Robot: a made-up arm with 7 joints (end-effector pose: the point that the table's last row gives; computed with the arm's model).
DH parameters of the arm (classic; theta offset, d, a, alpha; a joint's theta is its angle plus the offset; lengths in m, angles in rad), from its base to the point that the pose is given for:
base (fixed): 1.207 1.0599 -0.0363 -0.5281
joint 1: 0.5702 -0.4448 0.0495 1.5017
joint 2: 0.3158 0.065 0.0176 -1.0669
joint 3: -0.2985 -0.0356 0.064 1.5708
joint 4: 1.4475 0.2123 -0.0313 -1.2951
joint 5: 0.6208 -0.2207 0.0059 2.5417
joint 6: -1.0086 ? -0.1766 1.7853
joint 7: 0.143 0 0.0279 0
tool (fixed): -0.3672 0.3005 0 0
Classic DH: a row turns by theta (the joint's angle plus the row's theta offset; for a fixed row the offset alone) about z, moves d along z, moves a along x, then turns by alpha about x.
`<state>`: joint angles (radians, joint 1 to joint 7).
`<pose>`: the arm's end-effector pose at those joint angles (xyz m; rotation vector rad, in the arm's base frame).
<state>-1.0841 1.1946 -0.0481 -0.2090 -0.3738 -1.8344 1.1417</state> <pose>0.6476 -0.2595 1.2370 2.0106 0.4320 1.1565</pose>
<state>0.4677 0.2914 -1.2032 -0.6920 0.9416 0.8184 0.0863</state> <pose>0.4998 0.0692 0.0525 -0.3814 -2.7012 0.6494</pose>
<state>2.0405 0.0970 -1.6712 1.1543 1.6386 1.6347 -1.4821</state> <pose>0.0863 0.5063 0.4907 -2.6335 0.5748 0.1308</pose>
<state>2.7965 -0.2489 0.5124 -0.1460 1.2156 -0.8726 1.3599</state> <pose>-0.2465 -0.5815 0.7364 1.2672 -1.7085 -0.6090</pose>
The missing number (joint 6, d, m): 0.2621
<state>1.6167 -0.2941 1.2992 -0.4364 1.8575 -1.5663 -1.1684</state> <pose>0.0350 -0.2446 0.8491 -1.0303 0.4641 1.8247</pose>
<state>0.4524 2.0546 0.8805 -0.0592 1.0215 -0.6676 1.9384</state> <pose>0.4196 -0.2858 1.2190 -0.5435 -0.0601 -1.1689</pose>
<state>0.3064 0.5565 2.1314 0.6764 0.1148 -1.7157 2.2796</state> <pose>-0.0635 -0.0438 1.1709 -0.6448 -1.2165 -0.8384</pose>
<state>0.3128 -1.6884 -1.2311 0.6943 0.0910 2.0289 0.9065</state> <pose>0.6979 0.2470 0.7215 1.6683 2.6274 0.2988</pose>
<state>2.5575 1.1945 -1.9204 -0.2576 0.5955 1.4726 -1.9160</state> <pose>-0.0276 -0.6446 0.3086 0.7522 -0.6098 -0.0975</pose>
